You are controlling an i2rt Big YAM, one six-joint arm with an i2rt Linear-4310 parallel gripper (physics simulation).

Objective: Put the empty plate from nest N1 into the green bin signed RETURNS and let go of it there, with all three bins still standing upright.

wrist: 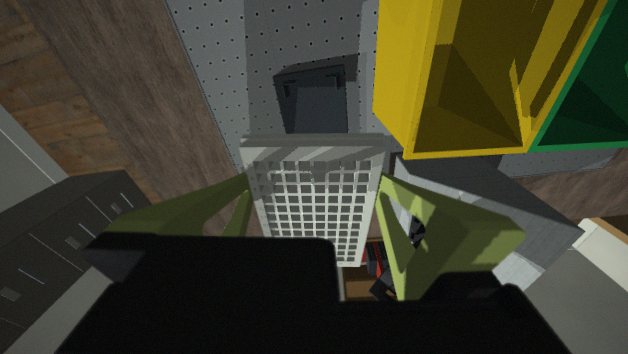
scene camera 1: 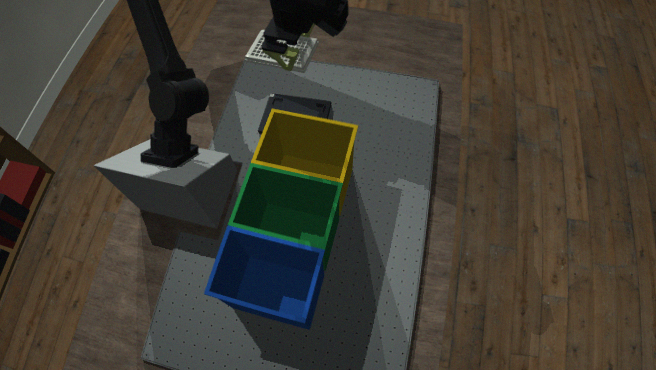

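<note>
My gripper is shut on a white gridded plate, one green finger on each long side. It holds the plate well above the board, beyond the dark nest in the scene view. The nest is empty; no N1 label is readable. The plate's wells look empty. The green bin stands upright between the yellow bin and the blue bin, both upright too. No RETURNS sign is readable.
The three open bins form a touching row on the grey perforated board. The yellow bin is nearest the nest. The arm's grey pedestal stands left of the row in the scene view. A shelf with red and black things is at the far left.
</note>
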